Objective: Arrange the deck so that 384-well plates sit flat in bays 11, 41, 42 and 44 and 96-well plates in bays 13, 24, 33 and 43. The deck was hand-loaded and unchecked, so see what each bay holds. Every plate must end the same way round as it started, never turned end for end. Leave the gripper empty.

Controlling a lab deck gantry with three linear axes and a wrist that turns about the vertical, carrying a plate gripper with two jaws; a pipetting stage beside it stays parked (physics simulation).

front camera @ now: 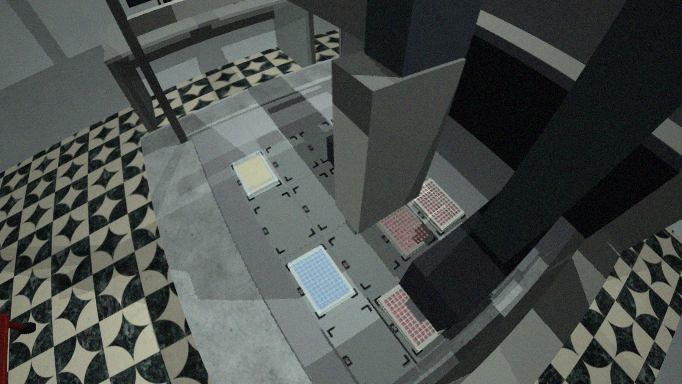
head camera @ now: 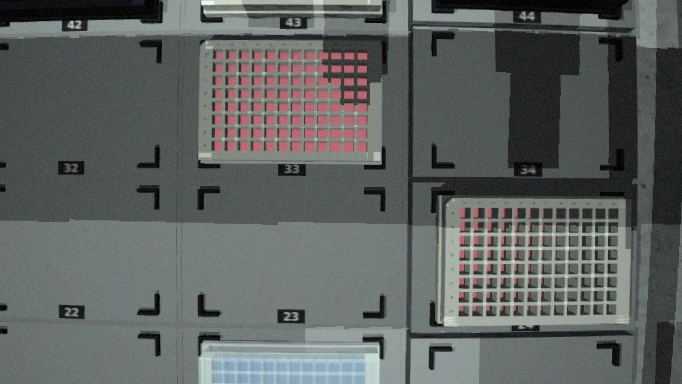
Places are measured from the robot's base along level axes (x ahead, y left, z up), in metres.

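Pixels of known places: robot's base at its link origin: (front camera: 232, 166).
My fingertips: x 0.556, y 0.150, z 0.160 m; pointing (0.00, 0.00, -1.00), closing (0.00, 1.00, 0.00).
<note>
For each thing: its top centre in the pictures, then the offset to it from my fingertips. "spot": a spot on its surface instead.
- yellow-filled plate at its top centre: (front camera: 253, 171) dx -0.492, dy -0.107, dz -0.146 m
- blue plate at its top centre: (front camera: 320, 277) dx -0.164, dy -0.107, dz -0.146 m
- red-filled 96-well plate at its top centre: (head camera: 289, 99) (front camera: 402, 225) dx -0.164, dy +0.107, dz -0.146 m
- pale plate at its top centre: (front camera: 436, 202) dx -0.164, dy +0.214, dz -0.146 m
- bay 42 at a spot on its surface: (head camera: 75, 7) spot: dx -0.317, dy +0.173, dz -0.146 m
- bay 44 at a spot on its surface: (head camera: 527, 4) spot: dx -0.003, dy +0.173, dz -0.140 m
A yellow-filled plate (front camera: 255, 174) lies in bay 11. A blue plate (front camera: 321, 279) (head camera: 289, 370) lies in bay 13. A red-filled 96-well plate (front camera: 404, 232) (head camera: 290, 100) lies in bay 33. Another 96-well plate (front camera: 410, 322) (head camera: 537, 262), with red showing in some wells, lies over bay 24 and looks level. A pale plate (front camera: 440, 205) (head camera: 292, 7) is in bay 43, cut off in the head view. Black plates in bay 42 (head camera: 75, 7) and bay 44 (head camera: 527, 4) show their front edges. Bay 41 is hidden behind the column. The gripper's jaws cannot be made out.
A large grey column (front camera: 385, 150) stands over the deck and hides part of it. A dark block (front camera: 445, 285) hangs over the right side and covers part of the bay 24 plate in the front view. Bays 22, 23, 32 and 34 hold no plate.
</note>
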